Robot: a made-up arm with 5 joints. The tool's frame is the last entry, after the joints.
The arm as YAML. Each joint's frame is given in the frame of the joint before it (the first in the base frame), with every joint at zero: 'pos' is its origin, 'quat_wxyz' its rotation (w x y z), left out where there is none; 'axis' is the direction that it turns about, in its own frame. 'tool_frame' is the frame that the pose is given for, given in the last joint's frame.
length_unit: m
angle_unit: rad
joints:
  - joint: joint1
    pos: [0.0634, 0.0, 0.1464]
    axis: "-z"
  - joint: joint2
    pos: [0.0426, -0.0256, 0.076]
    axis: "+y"
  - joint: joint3
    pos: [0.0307, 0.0, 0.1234]
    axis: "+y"
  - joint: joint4
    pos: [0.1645, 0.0, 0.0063]
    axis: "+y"
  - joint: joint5
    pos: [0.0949, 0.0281, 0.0]
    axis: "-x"
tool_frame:
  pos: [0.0, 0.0, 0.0]
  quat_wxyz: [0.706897, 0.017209, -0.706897, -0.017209]
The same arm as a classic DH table. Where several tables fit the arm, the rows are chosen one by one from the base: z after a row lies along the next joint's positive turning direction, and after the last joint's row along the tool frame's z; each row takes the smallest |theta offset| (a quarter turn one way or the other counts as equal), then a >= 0, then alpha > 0; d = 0 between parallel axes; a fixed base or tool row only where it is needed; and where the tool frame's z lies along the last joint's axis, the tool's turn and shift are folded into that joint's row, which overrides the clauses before.
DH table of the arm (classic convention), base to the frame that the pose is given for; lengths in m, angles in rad. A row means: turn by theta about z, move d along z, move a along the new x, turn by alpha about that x. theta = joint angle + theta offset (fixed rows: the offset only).
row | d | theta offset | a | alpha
base (fixed) | 0 | 0 | 0.0634 | 3.1416
joint1 | -0.2224 | 0 | 0.0426 | 1.5708
joint2 | 0 | -1.327 | 0.1272 | 0
joint3 | 0 | 1.2887 | 0.1646 | 0
joint4 | 0.0025 | -1.5325 | 0 | 1.5708
joint5 | -0.0949 | -0.0487 | 0 | 0

